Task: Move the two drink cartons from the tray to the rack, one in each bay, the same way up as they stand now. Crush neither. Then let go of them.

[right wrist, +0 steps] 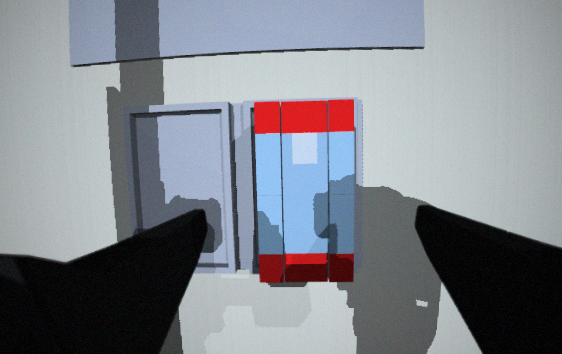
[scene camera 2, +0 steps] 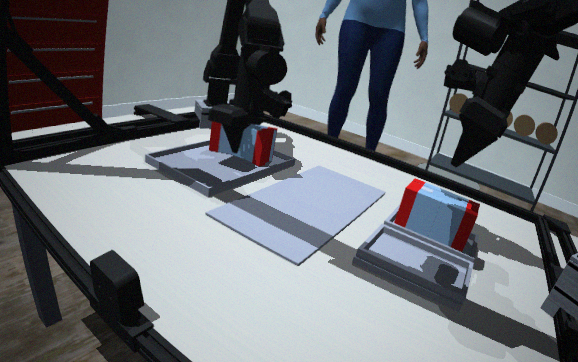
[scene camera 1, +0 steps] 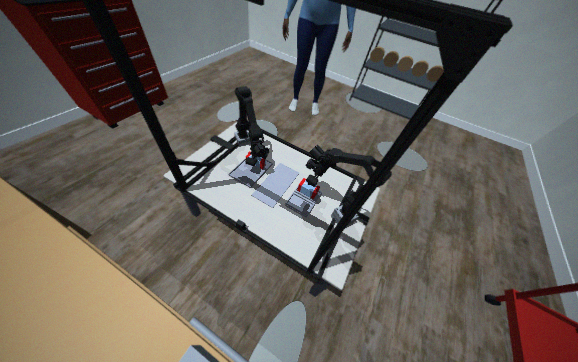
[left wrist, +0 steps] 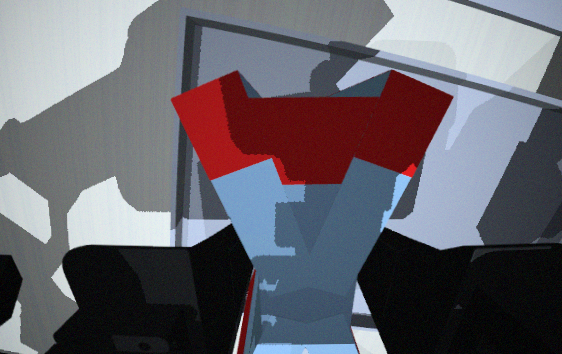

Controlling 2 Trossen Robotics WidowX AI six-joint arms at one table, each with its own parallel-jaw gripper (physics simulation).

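Seen in the pictures: left gripper, between the fingertips: (scene camera 2: 240, 150) (scene camera 1: 255, 163); right gripper, between the fingertips: (right wrist: 310, 218) (scene camera 2: 457, 159); left arm's base, origin of its link: (scene camera 2: 216, 104) (scene camera 1: 242, 135).
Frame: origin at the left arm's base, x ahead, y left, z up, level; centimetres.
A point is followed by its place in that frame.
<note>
One blue drink carton with red ends (scene camera 1: 262, 163) {x 31.8, y 2.2, z 0.7 cm} (scene camera 2: 257, 144) {x 31.1, y 1.2, z -0.7 cm} (left wrist: 301, 140) {x 29.3, y 3.6, z 1.8 cm} lies in the grey tray (scene camera 1: 239, 173) {x 29.9, y -13.3, z -5.0 cm} (scene camera 2: 176, 176) {x 36.7, y -15.0, z -5.0 cm} (left wrist: 188, 53) {x 28.5, y 9.7, z -4.5 cm} at the back left. My left gripper (scene camera 1: 256, 159) {x 26.0, y -0.2, z -3.9 cm} (scene camera 2: 236, 148) {x 26.0, y -0.2, z -3.9 cm} (left wrist: 298, 216) {x 26.0, y -0.2, z -3.9 cm} is down over it. Its fingers are half open and stand on either side of the carton without clamping it. The second carton (scene camera 1: 309, 189) {x 63.1, y 20.2, z 2.1 cm} (scene camera 2: 435, 215) {x 62.1, y 19.0, z -0.2 cm} (right wrist: 304, 189) {x 60.3, y 21.5, z 2.2 cm} lies in one bay of the grey rack (scene camera 1: 298, 206) {x 67.9, y 10.9, z -4.6 cm} (scene camera 2: 413, 273) {x 69.6, y 8.7, z -3.6 cm} (right wrist: 230, 175) {x 63.1, y 16.0, z -3.6 cm}; the other bay is empty. My right gripper (scene camera 1: 313, 179) {x 60.6, y 21.7, z 8.5 cm} (right wrist: 310, 218) {x 60.6, y 21.7, z 8.5 cm} hangs wide open above that carton.
A flat pale blue mat (scene camera 1: 277, 183) {x 46.8, y 6.7, z -5.1 cm} (scene camera 2: 309, 201) {x 46.7, y 5.7, z -5.2 cm} (right wrist: 279, 24) {x 49.3, y 12.6, z -5.2 cm} lies between tray and rack. A black frame (scene camera 1: 155, 122) {x 29.9, y -46.1, z 42.9 cm} surrounds the table. A person (scene camera 1: 316, 54) (scene camera 2: 377, 72) stands behind it, with a shelf unit (scene camera 1: 395, 65) to the right and a red cabinet (scene camera 1: 129, 72) to the left.
</note>
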